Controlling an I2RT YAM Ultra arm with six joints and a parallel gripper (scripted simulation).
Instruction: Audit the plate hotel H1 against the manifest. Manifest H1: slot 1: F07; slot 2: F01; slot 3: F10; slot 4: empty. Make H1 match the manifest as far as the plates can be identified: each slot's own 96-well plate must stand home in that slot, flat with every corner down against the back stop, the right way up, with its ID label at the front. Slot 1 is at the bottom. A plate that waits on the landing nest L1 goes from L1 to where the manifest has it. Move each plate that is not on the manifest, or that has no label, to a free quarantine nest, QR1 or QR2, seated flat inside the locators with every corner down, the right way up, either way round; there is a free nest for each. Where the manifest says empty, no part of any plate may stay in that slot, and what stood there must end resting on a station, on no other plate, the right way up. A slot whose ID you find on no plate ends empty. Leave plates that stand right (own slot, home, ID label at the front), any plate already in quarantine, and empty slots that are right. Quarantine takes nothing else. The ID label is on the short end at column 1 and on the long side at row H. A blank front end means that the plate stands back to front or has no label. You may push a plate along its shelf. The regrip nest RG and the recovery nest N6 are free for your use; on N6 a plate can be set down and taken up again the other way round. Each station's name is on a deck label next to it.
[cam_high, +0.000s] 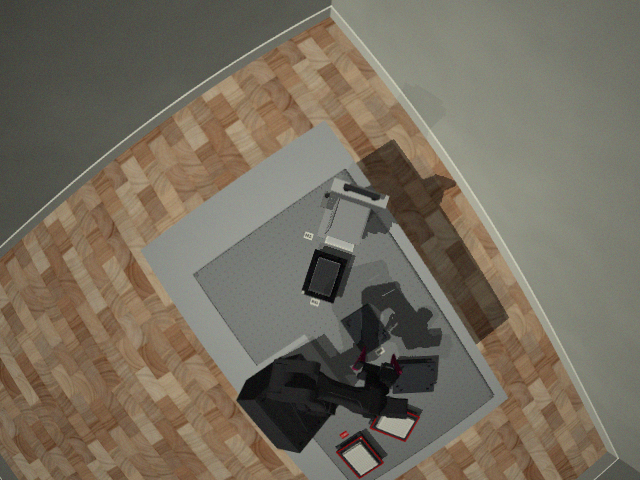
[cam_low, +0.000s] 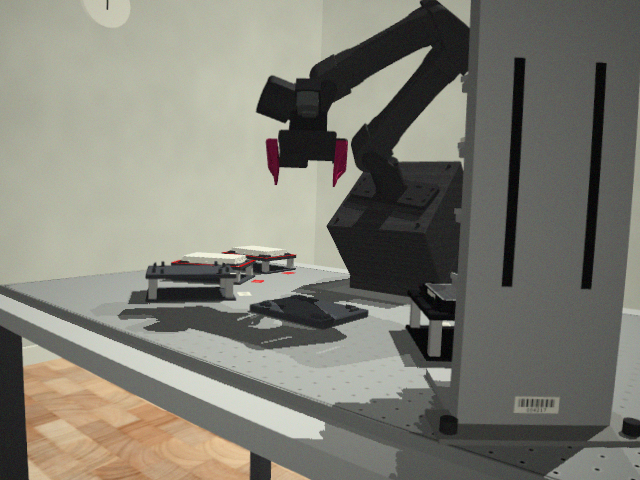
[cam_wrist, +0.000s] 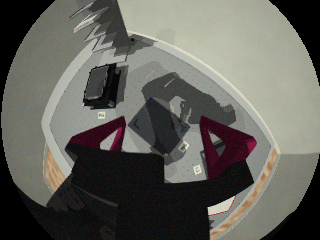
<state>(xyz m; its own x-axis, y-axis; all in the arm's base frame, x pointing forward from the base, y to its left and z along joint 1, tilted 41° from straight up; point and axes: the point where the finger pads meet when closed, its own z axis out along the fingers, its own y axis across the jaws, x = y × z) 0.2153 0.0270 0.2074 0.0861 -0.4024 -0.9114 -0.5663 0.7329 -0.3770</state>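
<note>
Now: hand 270 mm to the right of the dark 96-well plate, 160 mm above it and 60 mm past it. Also, from my hand: N6 deck label: 230 mm below, 80 mm to the right, 20 mm ahead; H1 deck label: 430 mm to the left, 230 mm below, 50 mm behind; grey hotel back wall: 460 mm to the left, 110 mm ahead, 30 mm below.
</note>
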